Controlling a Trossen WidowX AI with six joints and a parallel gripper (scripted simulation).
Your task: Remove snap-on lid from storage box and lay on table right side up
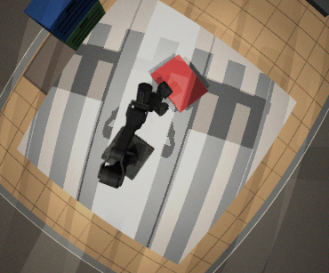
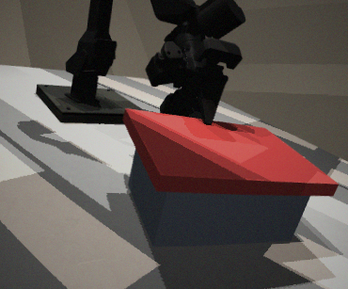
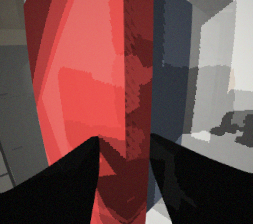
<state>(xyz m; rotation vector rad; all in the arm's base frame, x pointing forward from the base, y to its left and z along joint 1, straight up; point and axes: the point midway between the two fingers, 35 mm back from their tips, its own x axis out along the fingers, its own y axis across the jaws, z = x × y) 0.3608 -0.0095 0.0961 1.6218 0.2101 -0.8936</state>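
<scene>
The red lid is 70 mm ahead of my gripper tip and 30 mm to the right of it. Round my gripper tip: blue-grey storage box: 70 mm ahead, 30 mm to the right, 50 mm below.
</scene>
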